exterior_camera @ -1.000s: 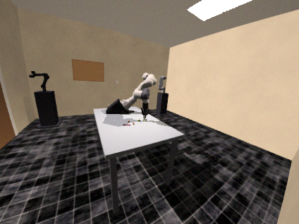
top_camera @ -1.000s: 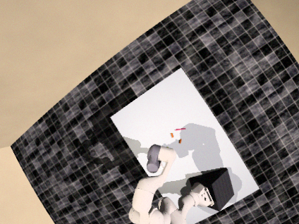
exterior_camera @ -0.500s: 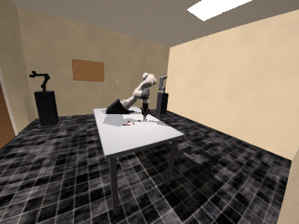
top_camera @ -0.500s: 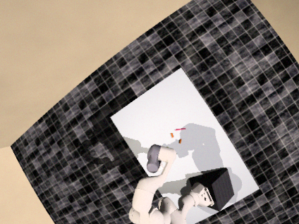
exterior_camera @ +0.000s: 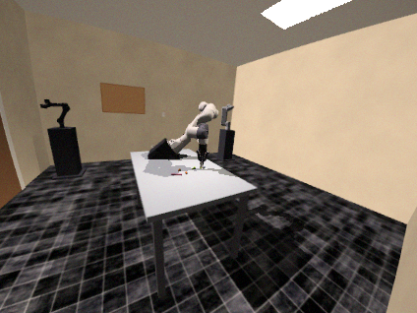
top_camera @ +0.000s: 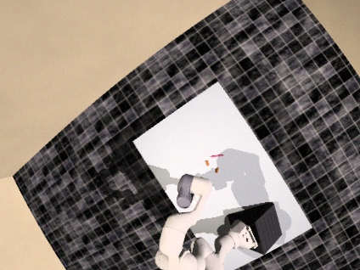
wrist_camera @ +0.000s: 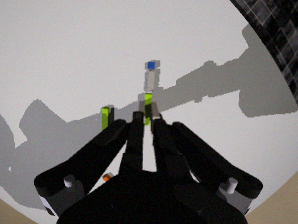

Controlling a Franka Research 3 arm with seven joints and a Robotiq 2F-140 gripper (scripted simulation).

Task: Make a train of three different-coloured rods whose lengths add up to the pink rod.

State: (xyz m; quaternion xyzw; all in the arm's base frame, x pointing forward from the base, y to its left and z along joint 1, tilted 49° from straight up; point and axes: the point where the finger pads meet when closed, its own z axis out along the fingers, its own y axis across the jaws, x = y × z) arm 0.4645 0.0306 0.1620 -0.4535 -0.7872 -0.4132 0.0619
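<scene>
Right now the grey rod is 20 mm behind my hand, 40 mm to the left of it and 40 mm below it. From my hand the other things lie so: blue rod 40 mm behind, 50 mm to the left, 40 mm below; then pink rod 60 mm ahead, 260 mm to the right, 40 mm below.
</scene>
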